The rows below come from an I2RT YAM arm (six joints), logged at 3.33 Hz.
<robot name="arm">
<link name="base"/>
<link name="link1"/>
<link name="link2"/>
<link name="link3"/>
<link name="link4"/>
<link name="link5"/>
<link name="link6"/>
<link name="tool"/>
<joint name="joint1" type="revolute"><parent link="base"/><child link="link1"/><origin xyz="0.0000 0.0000 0.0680" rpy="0.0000 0.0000 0.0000"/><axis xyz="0 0 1"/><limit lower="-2.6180" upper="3.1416"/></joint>
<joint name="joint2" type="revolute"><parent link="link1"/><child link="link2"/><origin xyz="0.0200 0.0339 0.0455" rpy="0.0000 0.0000 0.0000"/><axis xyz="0 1 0"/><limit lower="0.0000" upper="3.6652"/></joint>
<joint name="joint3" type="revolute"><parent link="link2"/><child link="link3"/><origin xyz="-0.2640 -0.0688 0.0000" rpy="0.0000 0.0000 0.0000"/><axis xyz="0 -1 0"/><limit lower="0.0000" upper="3.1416"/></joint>
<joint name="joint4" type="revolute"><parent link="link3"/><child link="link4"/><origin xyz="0.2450 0.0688 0.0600" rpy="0.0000 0.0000 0.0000"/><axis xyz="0 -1 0"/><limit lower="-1.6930" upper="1.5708"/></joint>
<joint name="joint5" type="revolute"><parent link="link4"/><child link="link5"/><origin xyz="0.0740 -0.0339 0.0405" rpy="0.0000 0.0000 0.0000"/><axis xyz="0 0 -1"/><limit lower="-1.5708" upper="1.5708"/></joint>
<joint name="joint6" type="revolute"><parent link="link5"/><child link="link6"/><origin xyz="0.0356 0.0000 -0.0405" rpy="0.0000 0.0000 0.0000"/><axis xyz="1 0 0"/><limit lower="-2.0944" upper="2.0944"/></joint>
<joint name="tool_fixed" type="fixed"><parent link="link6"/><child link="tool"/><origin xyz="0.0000 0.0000 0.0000" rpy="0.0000 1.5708 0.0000"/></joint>
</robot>
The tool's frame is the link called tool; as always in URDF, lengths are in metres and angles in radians.
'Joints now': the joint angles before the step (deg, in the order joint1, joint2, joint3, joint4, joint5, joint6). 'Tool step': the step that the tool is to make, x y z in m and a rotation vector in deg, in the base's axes. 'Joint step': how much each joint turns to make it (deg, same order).
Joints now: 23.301, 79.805, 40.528, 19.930, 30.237, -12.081
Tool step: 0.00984, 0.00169, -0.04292, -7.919, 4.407, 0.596
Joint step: -0.318, 8.063, -2.653, 6.829, 1.165, -6.404
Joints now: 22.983, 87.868, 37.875, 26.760, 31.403, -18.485
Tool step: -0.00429, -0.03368, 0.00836, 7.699, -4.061, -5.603
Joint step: -5.967, -4.320, -3.088, 2.136, -2.475, 6.134
